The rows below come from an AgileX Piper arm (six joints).
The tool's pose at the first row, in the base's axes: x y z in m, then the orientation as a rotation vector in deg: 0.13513, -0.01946, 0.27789, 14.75, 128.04, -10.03
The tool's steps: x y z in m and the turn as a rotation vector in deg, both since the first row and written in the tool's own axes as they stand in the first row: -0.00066, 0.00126, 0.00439, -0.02, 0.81, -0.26; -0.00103, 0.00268, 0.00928, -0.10, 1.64, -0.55; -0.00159, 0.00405, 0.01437, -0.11, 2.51, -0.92; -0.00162, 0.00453, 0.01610, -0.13, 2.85, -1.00; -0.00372, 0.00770, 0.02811, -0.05, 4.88, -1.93; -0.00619, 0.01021, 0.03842, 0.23, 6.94, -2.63; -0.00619, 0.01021, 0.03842, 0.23, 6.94, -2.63
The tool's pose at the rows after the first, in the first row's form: 0.13914, -0.01926, 0.27562, 14.56, 128.89, -10.07; 0.14340, -0.01898, 0.27281, 14.31, 129.76, -10.06; 0.14790, -0.01881, 0.27003, 14.01, 130.68, -10.17; 0.14934, -0.01871, 0.26895, 13.95, 131.03, -10.16; 0.16043, -0.01847, 0.26299, 13.22, 133.19, -10.56; 0.17032, -0.01855, 0.25840, 12.85, 135.33, -11.07; 0.17032, -0.01855, 0.25840, 12.85, 135.33, -11.07
